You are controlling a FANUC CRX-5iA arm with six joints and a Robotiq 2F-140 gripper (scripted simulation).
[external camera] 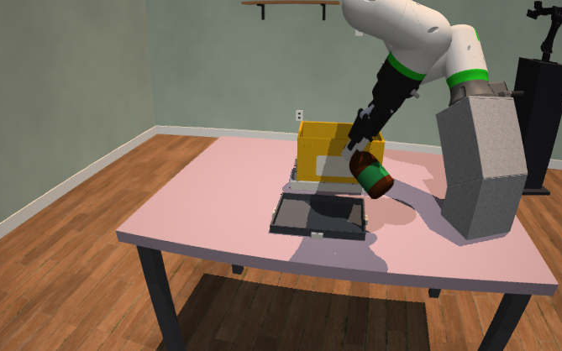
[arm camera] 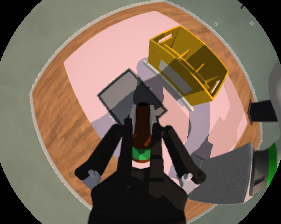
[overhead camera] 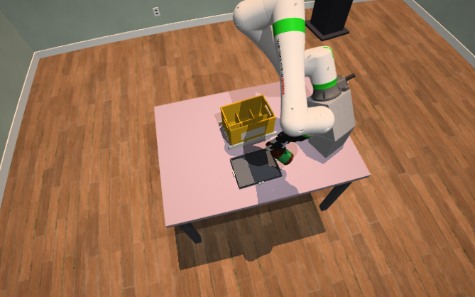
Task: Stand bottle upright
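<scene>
Right now my hand is 4 cm above the bottle, 3 cm to the right of it and 3 cm past it. The rest, counted from my hand: yellow crate: 28 cm to the right, 14 cm below, 1 cm ahead; tray: 21 cm below, 8 cm ahead, 1 cm to the right.
</scene>
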